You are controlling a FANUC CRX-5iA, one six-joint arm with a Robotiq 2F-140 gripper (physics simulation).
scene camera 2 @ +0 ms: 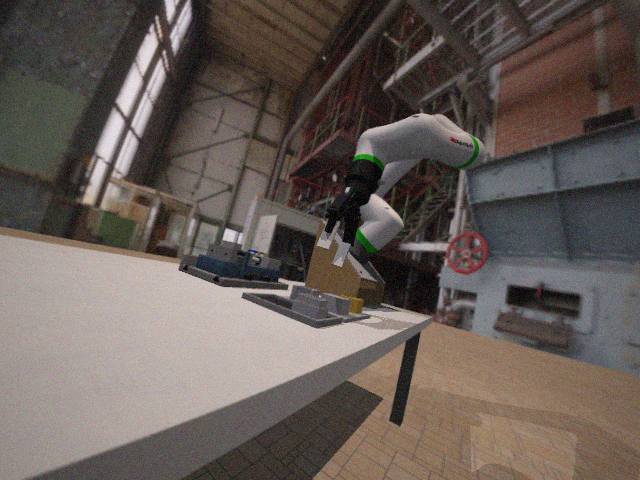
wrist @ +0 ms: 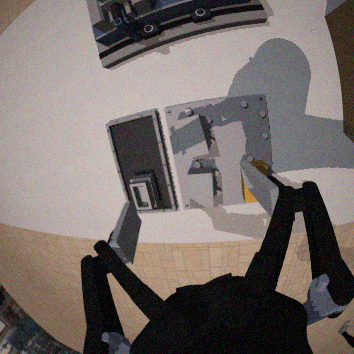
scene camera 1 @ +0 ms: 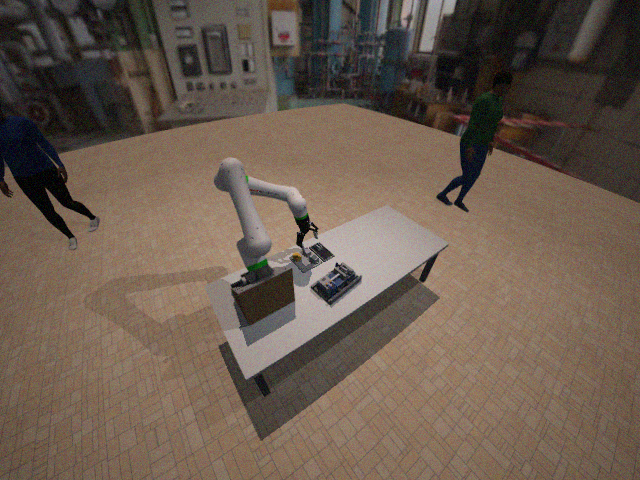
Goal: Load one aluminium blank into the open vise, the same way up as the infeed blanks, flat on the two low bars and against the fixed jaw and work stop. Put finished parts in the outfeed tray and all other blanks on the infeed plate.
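Frame: origin at the arm's base, x ahead, y left, z up, level; centimetres.
Seen in the pictures: gripper, fingertip midpoint: [scene camera 2: 330, 257] [wrist: 187, 193] [scene camera 1: 310, 244]; arm's base, link origin: [scene camera 2: 353, 251] [scene camera 1: 262, 276].
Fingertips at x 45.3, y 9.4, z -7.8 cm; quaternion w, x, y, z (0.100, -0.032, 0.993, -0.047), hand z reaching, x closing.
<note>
Offsets run from my fingertips to a thing's top centre.
My gripper [scene camera 1: 308, 241] [scene camera 2: 333, 248] [wrist: 187, 193] is wide open and empty, above the infeed side of the table. Two grey aluminium blanks, one {dx -0.7, dy -5.0, dz -8.7 cm} [wrist: 190, 136] farther from me and one {dx +0.0, dy +3.8, dz -8.7 cm} [wrist: 201, 188] nearer, sit on the infeed plate {dx -4.7, dy -0.3, dz -12.3 cm} [scene camera 1: 305, 266] [wrist: 230, 145]. The outfeed tray [scene camera 2: 279, 309] [wrist: 137, 145] lies beside the plate; a stepped finished part {dx +10.7, dy +2.8, dz -9.0 cm} [scene camera 2: 310, 304] [wrist: 142, 194] with a recessed top sits at its near end. The blue and grey vise {dx -3.9, dy -31.2, dz -3.2 cm} [scene camera 1: 336, 282] [scene camera 2: 237, 264] [wrist: 172, 22] stands across the table, cut off in the wrist view; its low bars and work stop are too small to tell.
A yellow block {dx -9.0, dy +4.6, dz -8.7 cm} [scene camera 1: 296, 256] [scene camera 2: 355, 304] [wrist: 249, 188] stands at the infeed plate's near right corner, partly behind the right finger in the wrist view. A brown box-like panel [scene camera 1: 266, 297] [scene camera 2: 330, 268] stands by the robot's base. Two people stand on the floor away from the table.
</note>
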